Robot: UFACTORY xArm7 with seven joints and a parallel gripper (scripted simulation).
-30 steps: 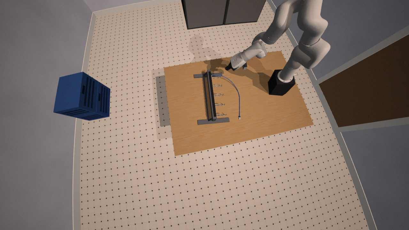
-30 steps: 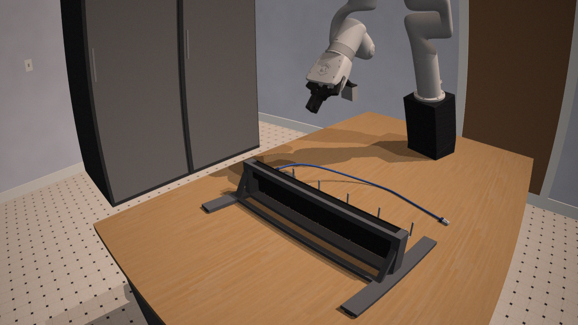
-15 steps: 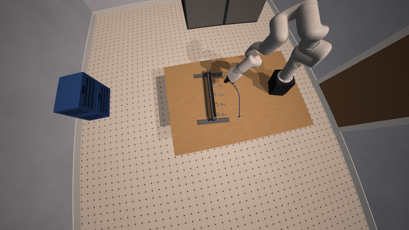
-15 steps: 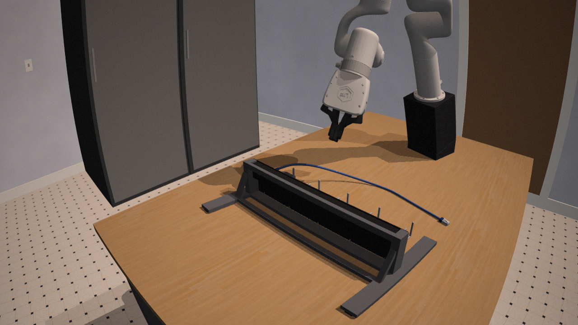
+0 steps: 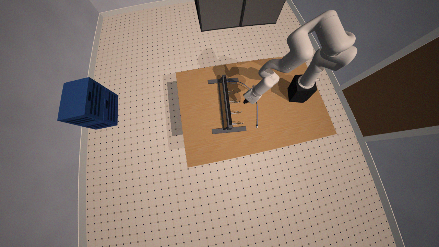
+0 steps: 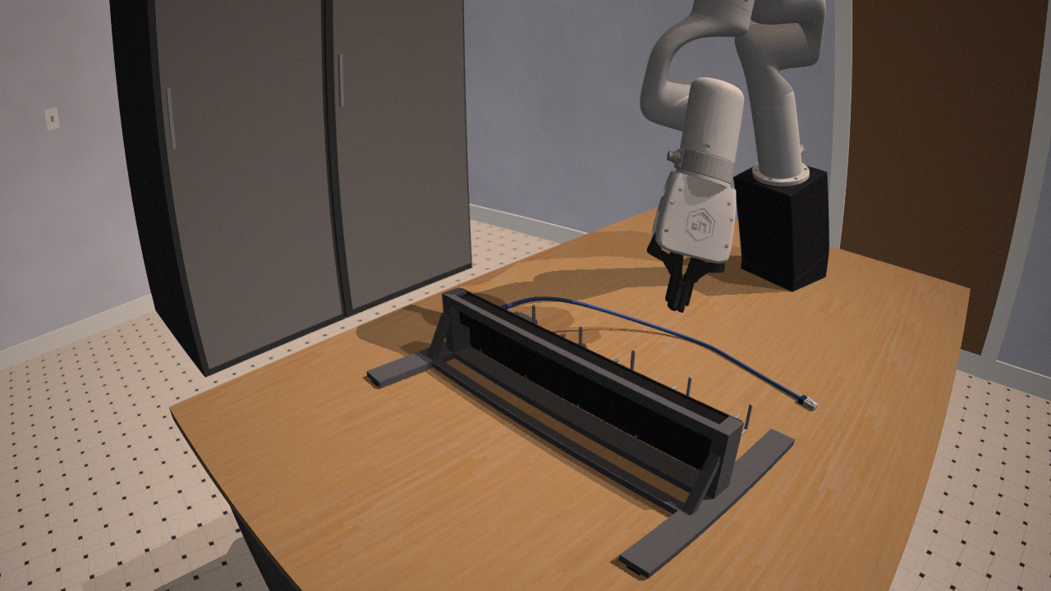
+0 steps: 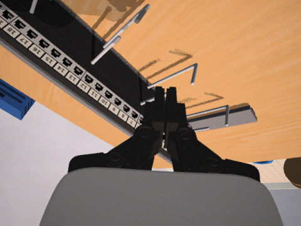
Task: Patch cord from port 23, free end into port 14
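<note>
Right now my hand is 100 mm past the plug, 190 mm to the right of it and 140 mm above it.
</note>
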